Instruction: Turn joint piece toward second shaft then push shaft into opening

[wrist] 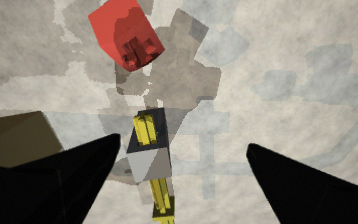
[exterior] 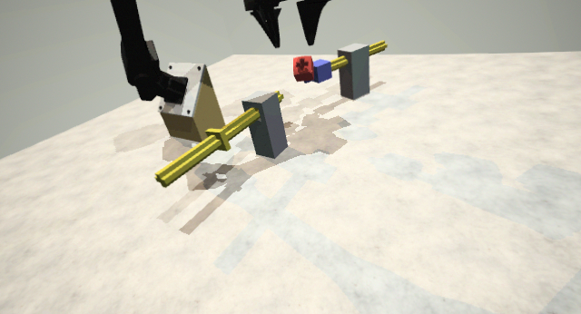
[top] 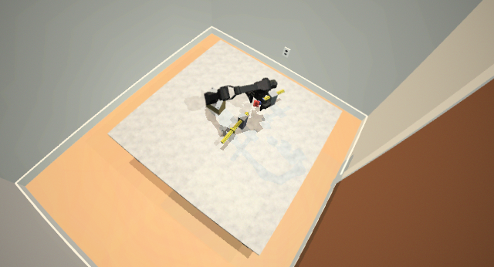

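My gripper tip is 3 cm past the red joint piece, 8 cm to the right of it and 7 cm above it.
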